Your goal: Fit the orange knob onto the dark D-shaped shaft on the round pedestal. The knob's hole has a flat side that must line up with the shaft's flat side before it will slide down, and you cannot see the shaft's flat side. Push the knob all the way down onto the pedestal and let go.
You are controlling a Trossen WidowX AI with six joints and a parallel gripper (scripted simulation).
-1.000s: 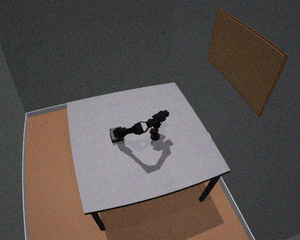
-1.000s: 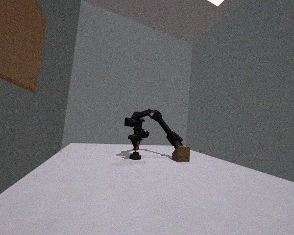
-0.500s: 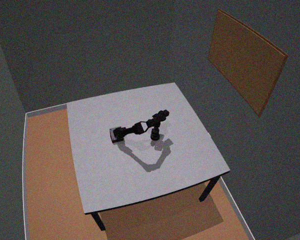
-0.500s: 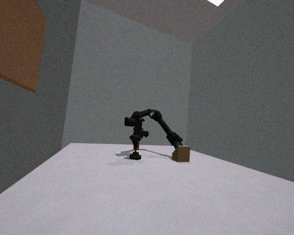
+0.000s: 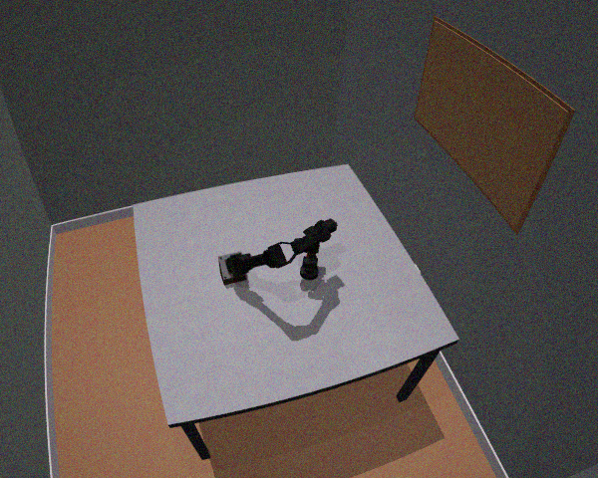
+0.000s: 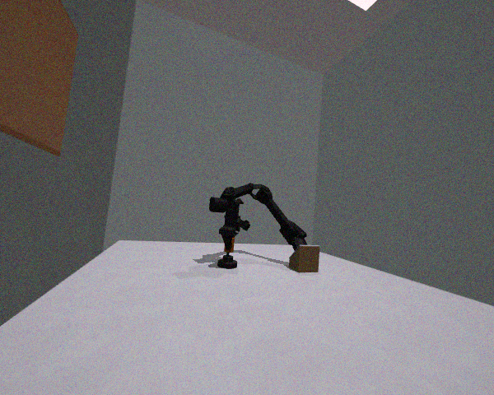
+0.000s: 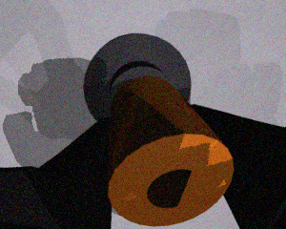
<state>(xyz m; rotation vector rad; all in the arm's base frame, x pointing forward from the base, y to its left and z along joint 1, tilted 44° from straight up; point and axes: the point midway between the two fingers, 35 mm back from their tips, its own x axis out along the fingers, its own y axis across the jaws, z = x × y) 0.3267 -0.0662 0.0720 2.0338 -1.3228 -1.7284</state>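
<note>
Right now the orange knob is 2 cm above my gripper tip. Round my gripper tip: pedestal (4 cm below).
</note>
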